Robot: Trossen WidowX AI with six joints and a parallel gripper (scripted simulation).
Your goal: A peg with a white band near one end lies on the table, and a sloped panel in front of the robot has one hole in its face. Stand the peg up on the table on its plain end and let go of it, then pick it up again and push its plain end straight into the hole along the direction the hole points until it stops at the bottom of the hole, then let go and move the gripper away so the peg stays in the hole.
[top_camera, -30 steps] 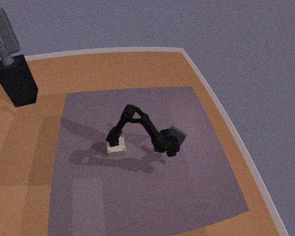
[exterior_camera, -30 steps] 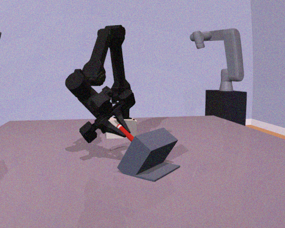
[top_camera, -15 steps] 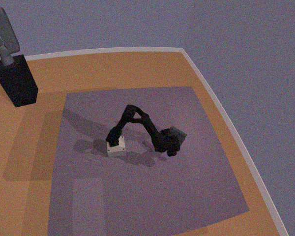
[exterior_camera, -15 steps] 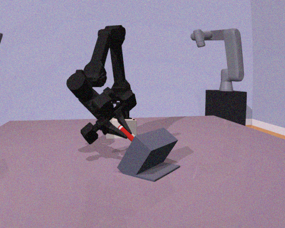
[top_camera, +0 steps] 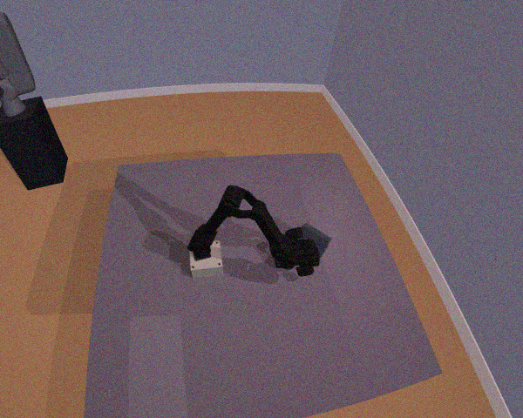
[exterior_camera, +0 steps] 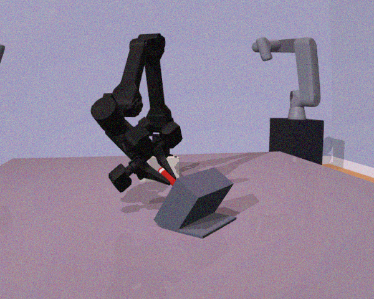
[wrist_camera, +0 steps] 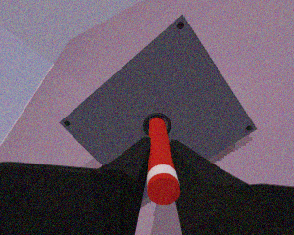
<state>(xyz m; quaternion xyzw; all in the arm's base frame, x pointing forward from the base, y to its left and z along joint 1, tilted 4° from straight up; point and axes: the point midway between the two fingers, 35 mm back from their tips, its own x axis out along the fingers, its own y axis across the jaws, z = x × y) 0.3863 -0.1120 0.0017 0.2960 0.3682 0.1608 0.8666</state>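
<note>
The grey sloped panel is 40 mm ahead of my gripper tip, 30 mm to the left of it and 30 mm below it. Round my gripper tip: red peg: 10 mm behind, 10 mm to the right, 10 mm above; flat grey foot plate: 60 mm ahead, 40 mm to the left, 80 mm below.
</note>
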